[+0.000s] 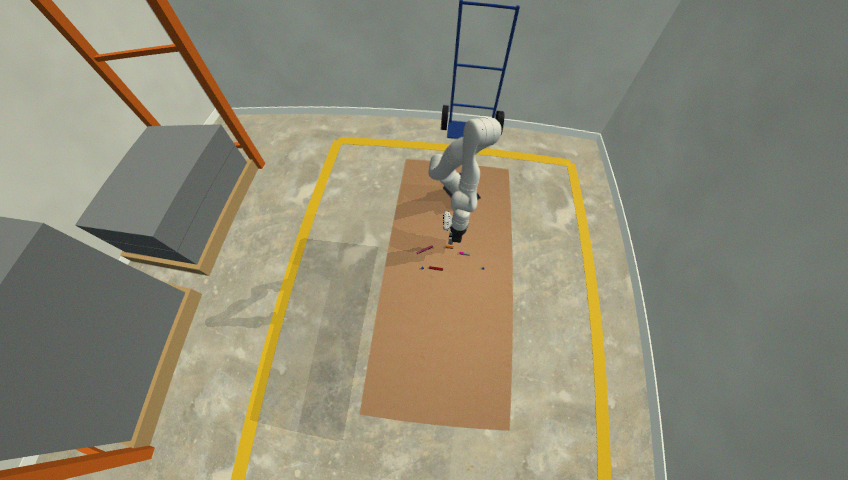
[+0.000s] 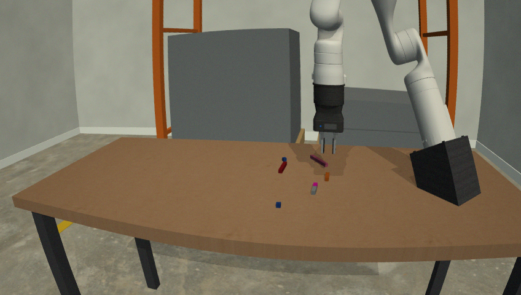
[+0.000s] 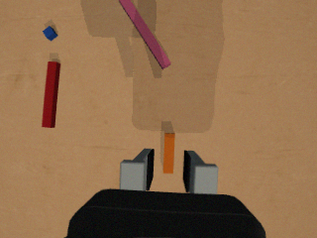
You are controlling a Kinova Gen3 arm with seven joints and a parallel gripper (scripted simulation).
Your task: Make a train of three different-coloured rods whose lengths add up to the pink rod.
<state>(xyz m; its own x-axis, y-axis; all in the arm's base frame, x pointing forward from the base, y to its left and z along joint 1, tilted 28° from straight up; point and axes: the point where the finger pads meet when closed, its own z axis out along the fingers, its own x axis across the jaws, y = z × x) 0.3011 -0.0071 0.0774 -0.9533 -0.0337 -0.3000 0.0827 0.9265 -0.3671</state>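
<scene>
Right now my hand is 8 cm above the orange rod. Also, from my hand: grey rod (9 cm to the left, 8 cm below, 3 cm ahead); magenta rod (8 cm below, 6 cm to the left, 3 cm ahead); pink rod (13 cm to the right, 8 cm below, 2 cm ahead).
</scene>
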